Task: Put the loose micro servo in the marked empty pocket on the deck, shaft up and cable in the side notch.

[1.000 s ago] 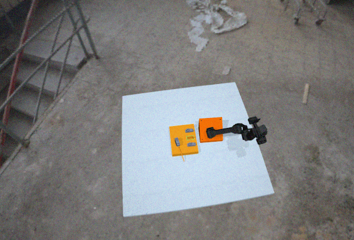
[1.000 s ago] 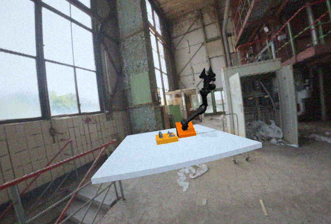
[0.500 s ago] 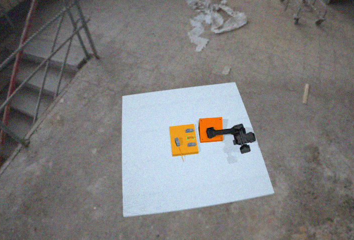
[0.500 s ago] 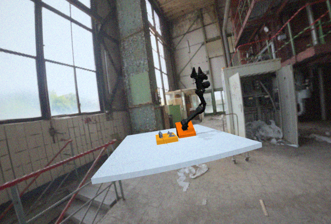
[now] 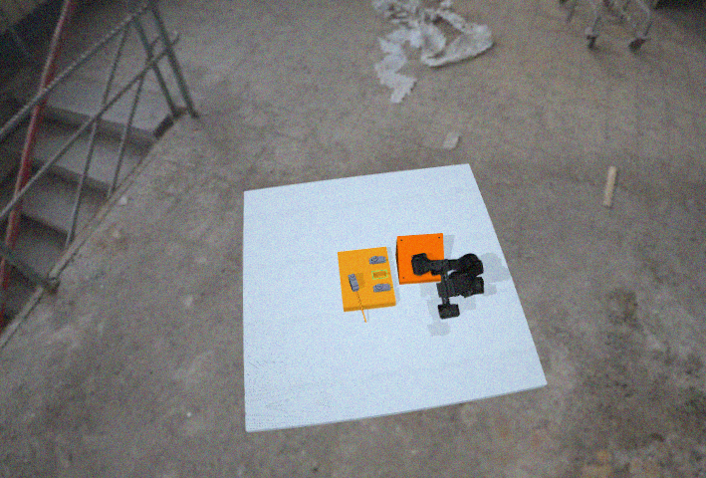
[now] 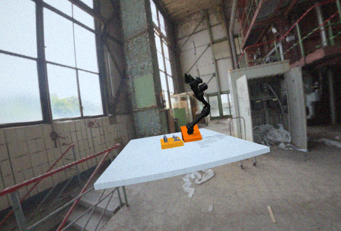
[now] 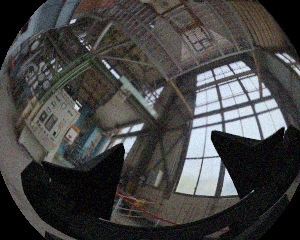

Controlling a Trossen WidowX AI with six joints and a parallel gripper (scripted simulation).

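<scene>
The deck lies 190 mm ahead of my gripper tip, 440 mm to the right of it and 660 mm below it.
</scene>
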